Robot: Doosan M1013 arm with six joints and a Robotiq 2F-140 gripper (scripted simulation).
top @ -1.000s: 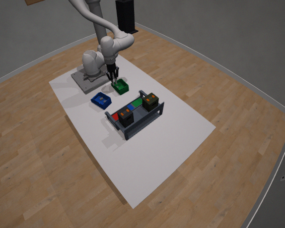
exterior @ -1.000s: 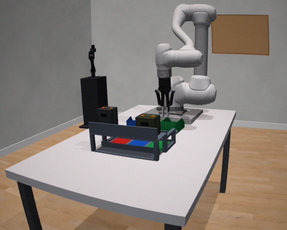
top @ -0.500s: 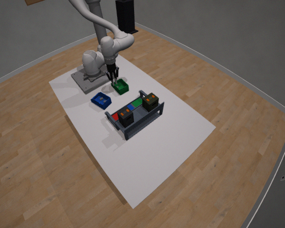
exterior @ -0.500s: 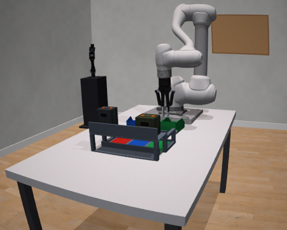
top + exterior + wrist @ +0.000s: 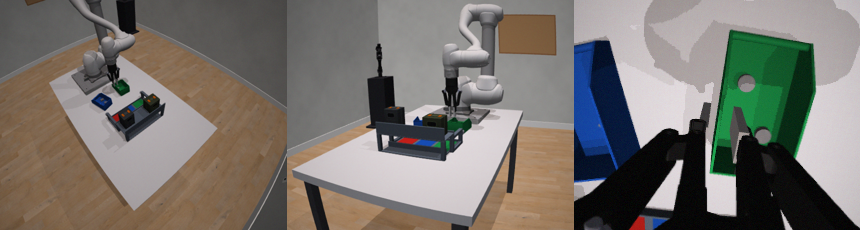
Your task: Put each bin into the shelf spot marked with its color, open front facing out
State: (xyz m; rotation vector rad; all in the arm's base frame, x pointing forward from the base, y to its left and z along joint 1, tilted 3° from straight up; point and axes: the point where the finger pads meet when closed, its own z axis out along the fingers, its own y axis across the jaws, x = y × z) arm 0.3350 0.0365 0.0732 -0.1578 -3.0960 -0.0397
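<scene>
My hand is 50 mm to the right of the green bin and 80 mm above it. Round my hand: blue bin: 20 mm ahead, 190 mm to the right, 80 mm below; then red mark: 310 mm ahead, 180 mm to the right, 110 mm below; then blue mark: 310 mm ahead, 70 mm to the right, 110 mm below.
</scene>
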